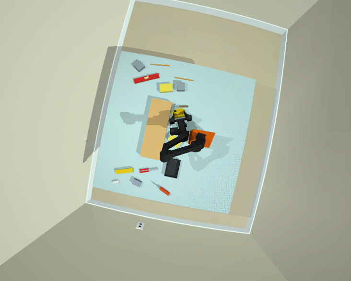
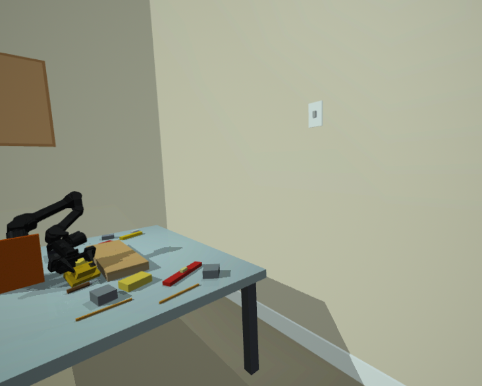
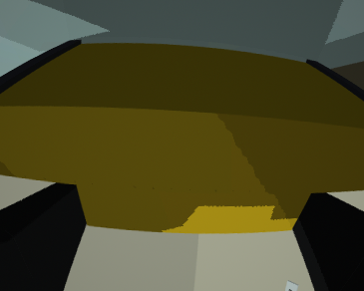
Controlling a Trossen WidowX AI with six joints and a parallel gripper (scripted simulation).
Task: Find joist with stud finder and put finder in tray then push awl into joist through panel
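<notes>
My gripper tip is 1 cm short of the yellow stud finder, 1 cm to the right of it and 1 cm above it. The rest, counted from my gripper tip: awl: 5 cm to the right, 5 cm below; then red level: 36 cm ahead, 22 cm to the right, 5 cm below; then dark tray: 9 cm behind, 49 cm to the left, 5 cm below.
</notes>
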